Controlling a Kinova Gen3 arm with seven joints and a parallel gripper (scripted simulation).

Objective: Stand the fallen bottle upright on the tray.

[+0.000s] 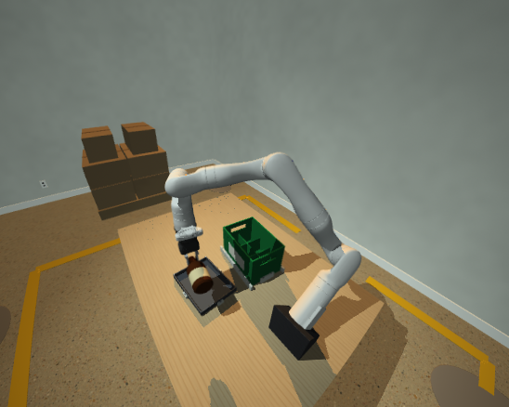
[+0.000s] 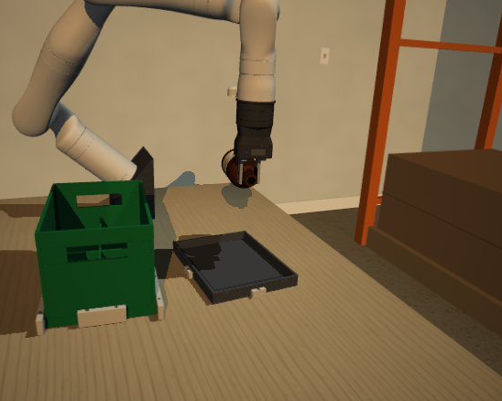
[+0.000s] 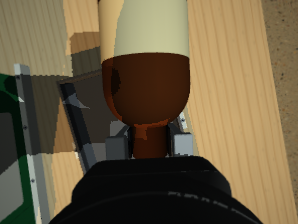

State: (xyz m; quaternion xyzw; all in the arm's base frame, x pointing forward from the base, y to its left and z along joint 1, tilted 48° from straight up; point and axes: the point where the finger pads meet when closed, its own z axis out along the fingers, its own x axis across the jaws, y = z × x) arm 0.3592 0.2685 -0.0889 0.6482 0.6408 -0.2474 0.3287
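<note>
Right now the brown bottle is 5 cm behind my hand and 1 cm below it. Also, from my hand: dark tray 2 cm ahead, 4 cm to the right, 19 cm below; then green crate 4 cm ahead, 31 cm to the right, 12 cm below.
</note>
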